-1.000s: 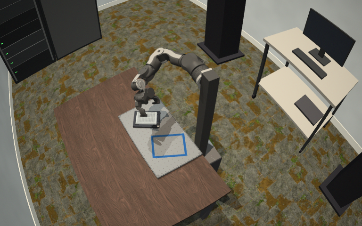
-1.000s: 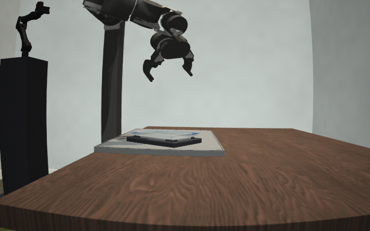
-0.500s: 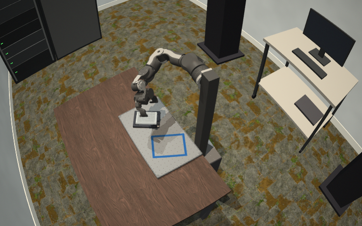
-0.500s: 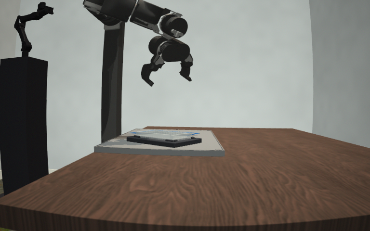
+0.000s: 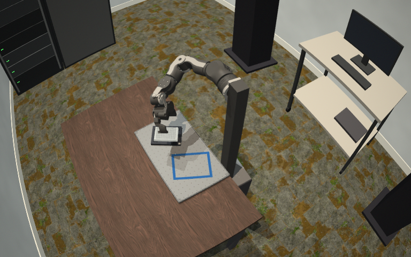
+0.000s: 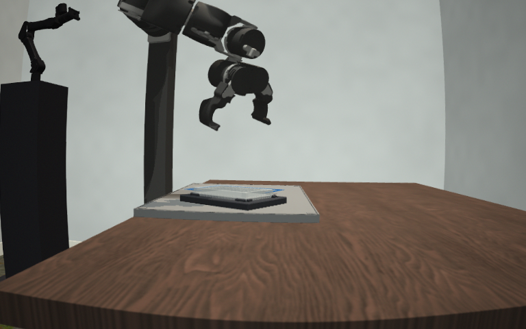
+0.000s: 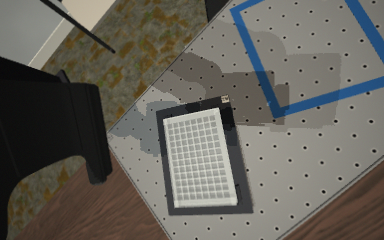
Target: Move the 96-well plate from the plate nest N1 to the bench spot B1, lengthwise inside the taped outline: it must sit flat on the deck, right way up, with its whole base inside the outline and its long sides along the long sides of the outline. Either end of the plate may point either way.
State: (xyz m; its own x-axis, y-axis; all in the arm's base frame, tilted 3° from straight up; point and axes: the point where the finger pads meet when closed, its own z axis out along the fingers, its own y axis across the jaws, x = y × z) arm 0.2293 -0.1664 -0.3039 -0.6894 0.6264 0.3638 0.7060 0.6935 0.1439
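My hand is 130 mm above the 96-well plate and 40 mm to the left of it. From my hand the other things lie so: black plate nest N1 (140 mm below, 40 mm to the right).
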